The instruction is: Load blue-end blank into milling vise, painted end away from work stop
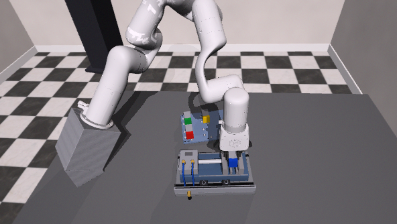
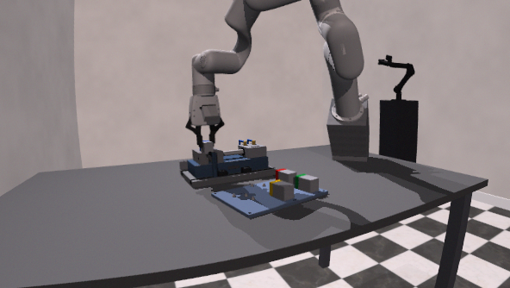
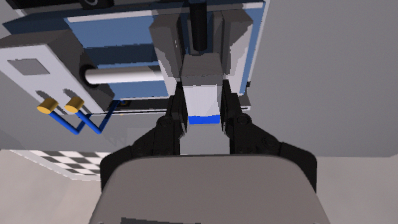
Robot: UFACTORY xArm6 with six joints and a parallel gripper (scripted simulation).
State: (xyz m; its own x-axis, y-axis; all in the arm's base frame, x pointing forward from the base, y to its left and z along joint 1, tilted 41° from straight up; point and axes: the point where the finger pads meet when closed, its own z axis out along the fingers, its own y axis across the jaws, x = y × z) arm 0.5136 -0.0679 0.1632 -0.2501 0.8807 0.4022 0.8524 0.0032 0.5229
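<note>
The blue-ended blank lies 20 mm below my hand. Also, from my hand: moving jaw: 30 mm behind, 50 mm below; then hose block: 160 mm behind, 40 mm to the right, 50 mm below; then fixed jaw: 30 mm ahead, 10 mm to the left, 50 mm below.
</note>
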